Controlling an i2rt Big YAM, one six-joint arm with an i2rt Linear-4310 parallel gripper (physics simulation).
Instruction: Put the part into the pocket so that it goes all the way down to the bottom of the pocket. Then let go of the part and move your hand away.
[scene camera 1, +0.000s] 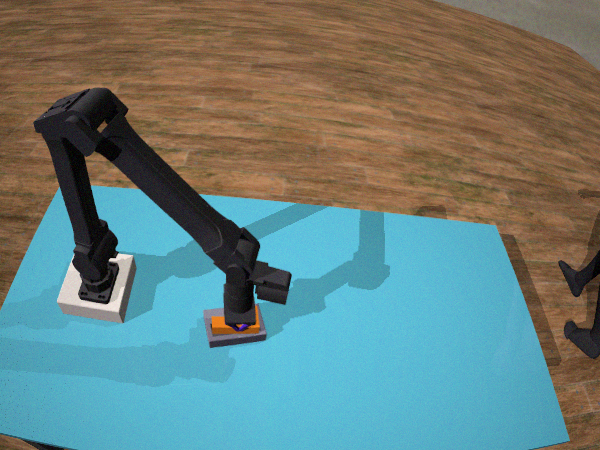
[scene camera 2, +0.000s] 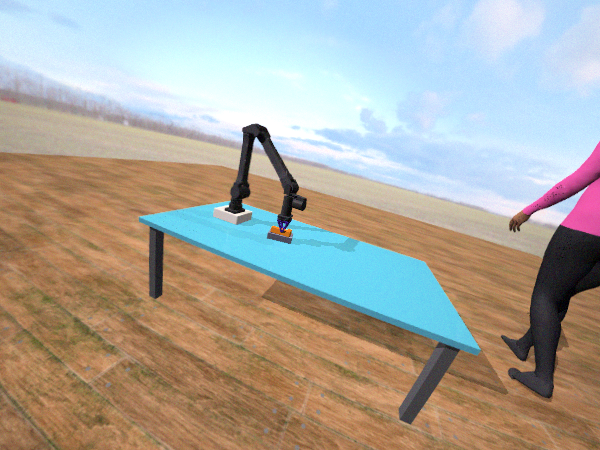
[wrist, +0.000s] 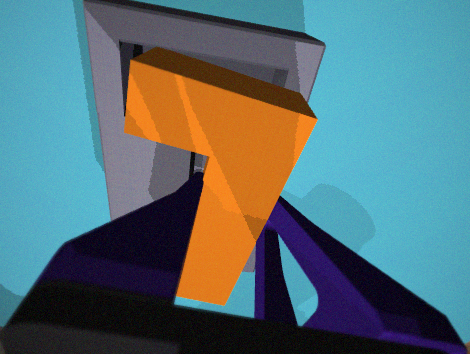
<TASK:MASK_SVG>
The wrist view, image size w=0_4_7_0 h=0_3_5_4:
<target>my gripper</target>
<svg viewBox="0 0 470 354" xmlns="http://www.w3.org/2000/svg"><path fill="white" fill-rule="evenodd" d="M0 332L0 341L5 354L467 354L468 351L446 315L316 226L281 196L279 196L256 241L254 318L175 305L174 302L204 185L204 173L196 172L177 191L62 244ZM278 234L316 289L318 295L317 309L303 326L298 326L286 286Z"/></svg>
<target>orange L-shaped block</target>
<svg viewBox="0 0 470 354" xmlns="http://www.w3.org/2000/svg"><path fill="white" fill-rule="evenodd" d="M155 47L130 60L124 133L207 156L203 170L204 185L176 296L225 306L318 119L301 93L171 50Z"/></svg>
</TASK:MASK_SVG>
